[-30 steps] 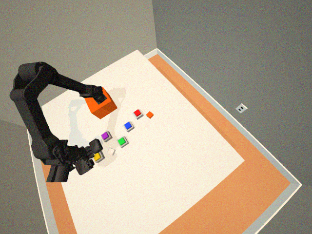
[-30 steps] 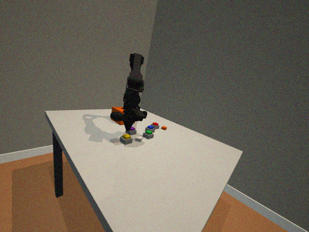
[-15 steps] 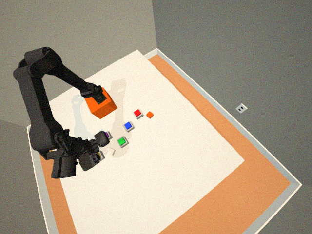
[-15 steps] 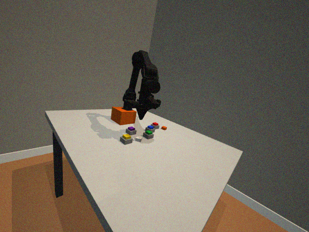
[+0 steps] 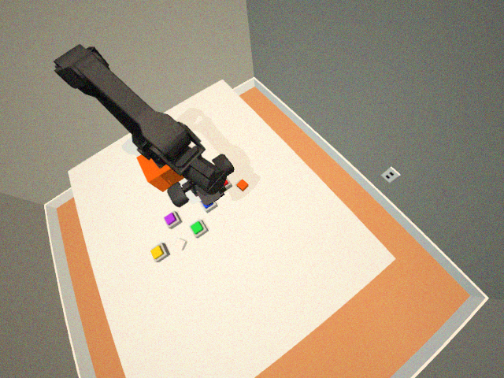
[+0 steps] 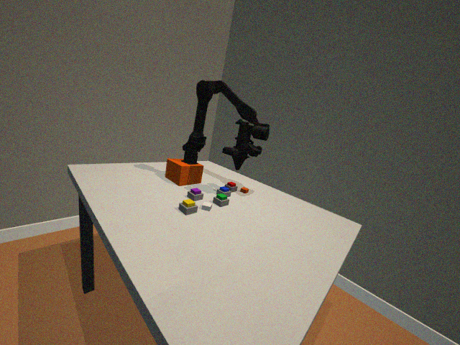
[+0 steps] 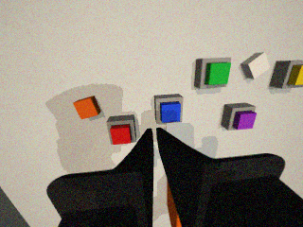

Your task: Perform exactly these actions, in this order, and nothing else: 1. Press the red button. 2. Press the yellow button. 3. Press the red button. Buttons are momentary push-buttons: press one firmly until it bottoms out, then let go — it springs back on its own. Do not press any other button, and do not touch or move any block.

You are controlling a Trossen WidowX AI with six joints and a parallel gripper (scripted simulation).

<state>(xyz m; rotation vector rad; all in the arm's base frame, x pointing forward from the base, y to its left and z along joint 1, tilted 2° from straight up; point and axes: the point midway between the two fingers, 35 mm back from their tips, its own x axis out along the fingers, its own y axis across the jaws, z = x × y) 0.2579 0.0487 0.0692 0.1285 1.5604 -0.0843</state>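
Now: gripper tip 5 cm past the red button, 6 cm to the right of it and 10 cm above it. From my gripper tip the other things lie so: green button 2 cm ahead, 12 cm to the right, 10 cm below; then orange block 1 cm ahead, 11 cm to the left, 12 cm below; then blue button 3 cm behind, 3 cm to the right, 10 cm below.
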